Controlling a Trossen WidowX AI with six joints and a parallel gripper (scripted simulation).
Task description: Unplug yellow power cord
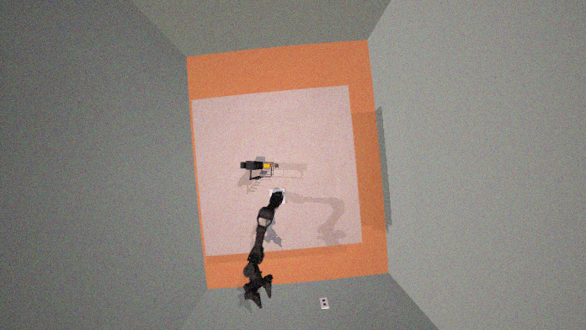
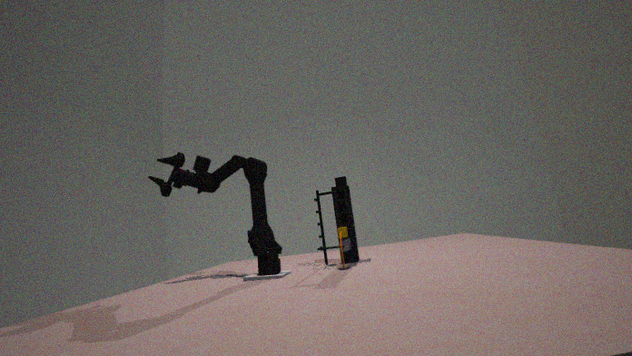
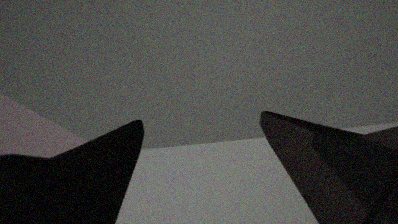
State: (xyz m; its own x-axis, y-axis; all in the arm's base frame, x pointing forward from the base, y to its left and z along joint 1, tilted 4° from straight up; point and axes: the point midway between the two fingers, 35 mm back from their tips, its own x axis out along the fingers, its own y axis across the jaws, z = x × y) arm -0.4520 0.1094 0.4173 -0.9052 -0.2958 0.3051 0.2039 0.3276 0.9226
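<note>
My gripper tip is now 720 mm short of the yellow plug, 330 mm above it and 80 mm to the left of it.
</note>
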